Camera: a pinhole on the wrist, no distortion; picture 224 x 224 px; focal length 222.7 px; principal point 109.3 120.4 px. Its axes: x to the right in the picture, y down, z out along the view. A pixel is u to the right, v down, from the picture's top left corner.
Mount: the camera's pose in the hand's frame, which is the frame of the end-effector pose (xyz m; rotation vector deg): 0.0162 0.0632 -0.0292 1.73 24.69 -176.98
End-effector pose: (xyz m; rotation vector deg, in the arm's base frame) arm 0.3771 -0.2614 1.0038 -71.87 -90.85 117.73
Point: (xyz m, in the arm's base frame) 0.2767 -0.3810 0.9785
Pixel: 133 89
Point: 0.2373 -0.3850 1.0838
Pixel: 154 177
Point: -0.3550 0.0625 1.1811
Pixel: outside the picture
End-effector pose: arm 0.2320 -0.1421 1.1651 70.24 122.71 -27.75
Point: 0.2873 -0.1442 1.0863
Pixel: 75 91
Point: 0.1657 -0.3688 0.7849
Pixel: 50 172
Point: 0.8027 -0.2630 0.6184
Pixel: outside the picture
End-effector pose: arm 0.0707 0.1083 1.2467 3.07 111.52 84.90
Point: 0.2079 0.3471 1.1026
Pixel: 76 159
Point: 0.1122 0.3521 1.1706
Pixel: 30 109
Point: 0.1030 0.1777 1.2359
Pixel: 120 174
